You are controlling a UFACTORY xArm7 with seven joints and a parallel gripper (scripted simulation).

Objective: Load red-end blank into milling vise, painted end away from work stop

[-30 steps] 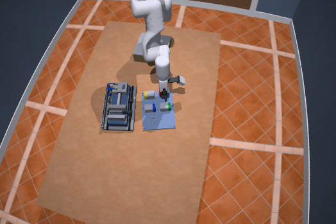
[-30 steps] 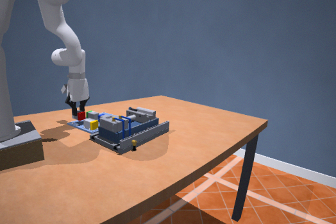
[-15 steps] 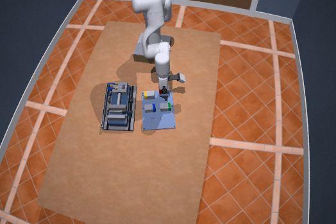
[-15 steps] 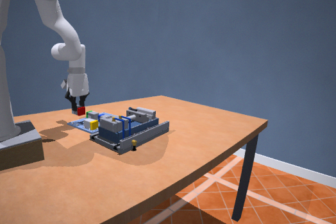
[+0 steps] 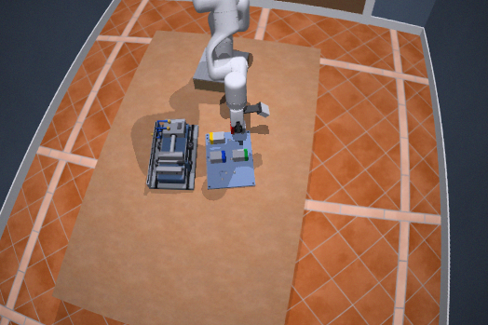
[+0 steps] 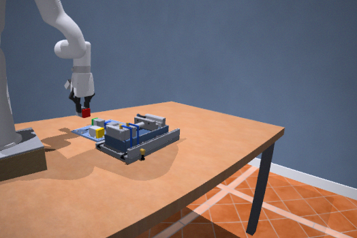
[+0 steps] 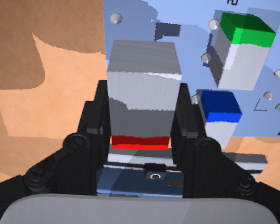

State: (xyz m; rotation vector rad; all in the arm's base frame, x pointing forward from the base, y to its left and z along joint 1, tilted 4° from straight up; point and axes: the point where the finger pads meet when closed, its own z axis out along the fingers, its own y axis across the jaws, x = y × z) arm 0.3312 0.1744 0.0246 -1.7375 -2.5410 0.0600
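The work stop rod is 210 mm ahead of my hand, 170 mm to the right of it and 30 mm below it. From my hand the other things lie so: red-ended blank 20 mm below; then green-ended blank 90 mm below, 80 mm ahead, 30 mm to the left; then yellow-ended blank 90 mm below, 80 mm to the right, 30 mm ahead.
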